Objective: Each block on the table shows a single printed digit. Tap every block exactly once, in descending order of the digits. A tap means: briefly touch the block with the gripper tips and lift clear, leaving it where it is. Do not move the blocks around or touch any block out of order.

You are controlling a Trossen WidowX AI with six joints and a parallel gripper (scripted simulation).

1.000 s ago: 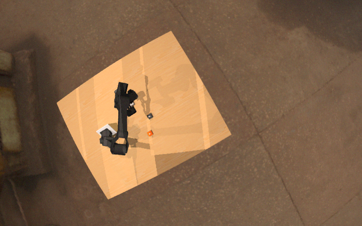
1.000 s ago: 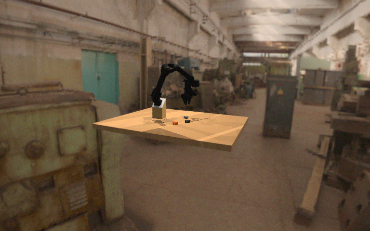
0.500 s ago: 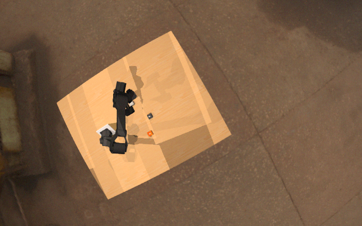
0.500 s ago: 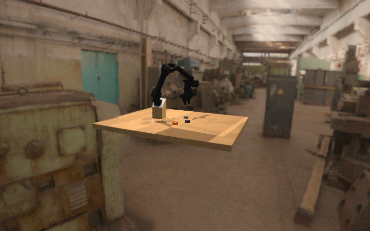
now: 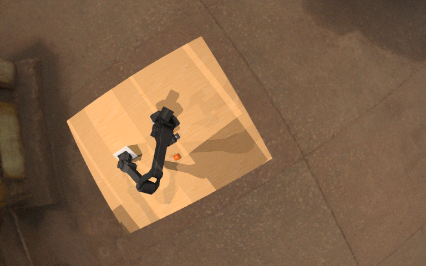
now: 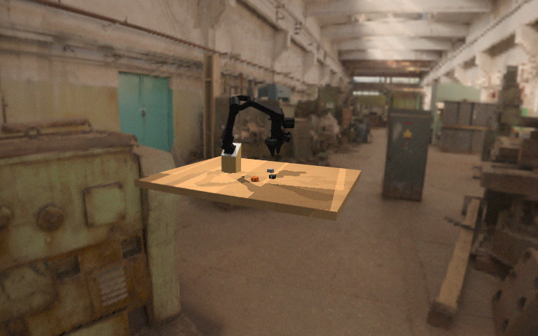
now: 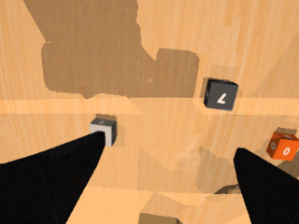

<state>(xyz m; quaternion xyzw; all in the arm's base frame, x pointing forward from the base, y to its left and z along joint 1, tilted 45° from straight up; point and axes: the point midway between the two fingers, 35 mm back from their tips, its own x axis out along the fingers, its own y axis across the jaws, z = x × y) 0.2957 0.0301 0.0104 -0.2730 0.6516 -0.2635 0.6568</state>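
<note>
The black block is 10 mm ahead of my gripper tip, 60 mm to the right of it and 110 mm below it. Also, from my gripper tip: light grey block: 70 mm behind, 90 mm to the left, 110 mm below; then orange block: 50 mm behind, 170 mm to the right, 110 mm below.
</note>
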